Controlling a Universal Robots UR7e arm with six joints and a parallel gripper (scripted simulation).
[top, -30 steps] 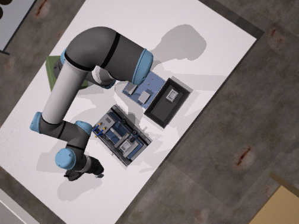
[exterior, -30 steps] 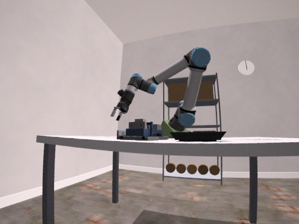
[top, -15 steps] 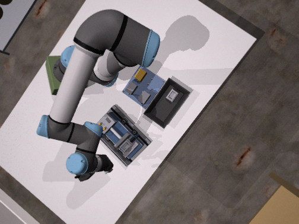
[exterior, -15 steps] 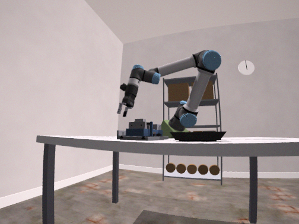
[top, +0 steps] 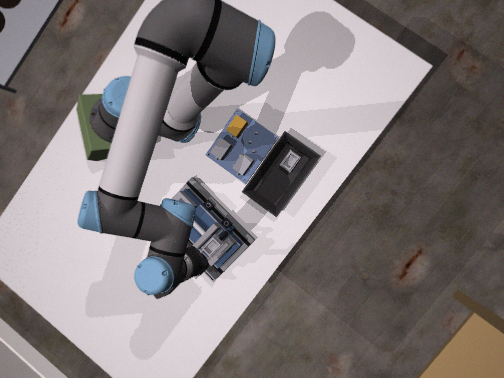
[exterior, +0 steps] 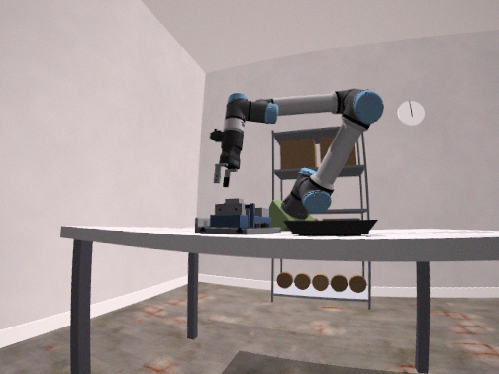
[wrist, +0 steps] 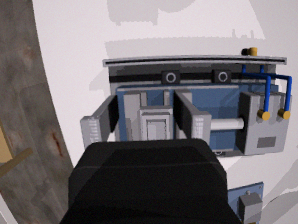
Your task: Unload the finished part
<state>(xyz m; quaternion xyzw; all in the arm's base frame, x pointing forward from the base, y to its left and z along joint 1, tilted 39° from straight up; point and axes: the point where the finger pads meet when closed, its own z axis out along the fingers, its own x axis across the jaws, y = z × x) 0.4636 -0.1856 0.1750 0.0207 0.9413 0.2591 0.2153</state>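
My gripper is now 8 cm past the blue vise, 4 cm to the right of it and 14 cm above it. From my hand the other things lie so: grey block 16 cm behind, 28 cm to the left, 16 cm below; blue fixture plate 21 cm behind, 31 cm to the left, 18 cm below; brass block 27 cm behind, 34 cm to the left, 16 cm below.
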